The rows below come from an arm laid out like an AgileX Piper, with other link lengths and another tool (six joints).
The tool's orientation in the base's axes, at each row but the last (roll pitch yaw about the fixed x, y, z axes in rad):
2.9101, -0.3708, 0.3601
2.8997, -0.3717, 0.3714
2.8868, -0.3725, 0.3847
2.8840, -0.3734, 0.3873
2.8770, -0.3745, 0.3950
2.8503, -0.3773, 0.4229
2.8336, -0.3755, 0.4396
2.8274, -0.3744, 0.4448
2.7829, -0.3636, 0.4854
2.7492, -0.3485, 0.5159
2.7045, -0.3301, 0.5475
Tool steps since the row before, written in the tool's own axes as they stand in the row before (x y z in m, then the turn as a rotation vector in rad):
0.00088, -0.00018, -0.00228, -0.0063, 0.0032, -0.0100
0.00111, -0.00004, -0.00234, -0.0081, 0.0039, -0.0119
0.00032, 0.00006, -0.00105, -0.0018, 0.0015, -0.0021
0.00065, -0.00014, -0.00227, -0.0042, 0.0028, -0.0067
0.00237, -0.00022, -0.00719, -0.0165, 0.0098, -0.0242
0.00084, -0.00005, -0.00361, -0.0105, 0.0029, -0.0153
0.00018, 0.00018, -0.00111, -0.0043, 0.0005, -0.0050
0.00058, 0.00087, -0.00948, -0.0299, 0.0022, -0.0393
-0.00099, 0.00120, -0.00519, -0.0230, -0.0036, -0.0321
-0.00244, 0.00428, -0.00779, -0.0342, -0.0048, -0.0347
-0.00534, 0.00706, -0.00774, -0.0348, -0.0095, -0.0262
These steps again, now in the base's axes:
-0.00022, 0.00066, 0.00235, -0.0088, -0.0042, 0.0075
-0.00002, 0.00064, 0.00251, -0.0109, -0.0053, 0.0087
-0.00015, 0.00016, 0.00108, -0.0020, -0.0018, 0.0016
-0.00044, 0.00059, 0.00225, -0.0057, -0.0034, 0.0052
-0.00109, 0.00181, 0.00727, -0.0217, -0.0124, 0.0181
-0.00089, 0.00079, 0.00351, -0.0148, -0.0049, 0.0105
-0.00029, 0.00005, 0.00110, -0.0057, -0.0015, 0.0030
-0.00348, 0.00067, 0.00885, -0.0420, -0.0089, 0.0245
-0.00281, -0.00069, 0.00458, -0.0349, -0.0019, 0.0187
-0.00414, -0.00347, 0.00747, -0.0457, -0.0055, 0.0167
-0.00546, -0.00698, 0.00773, -0.0438, -0.0036, 0.0074

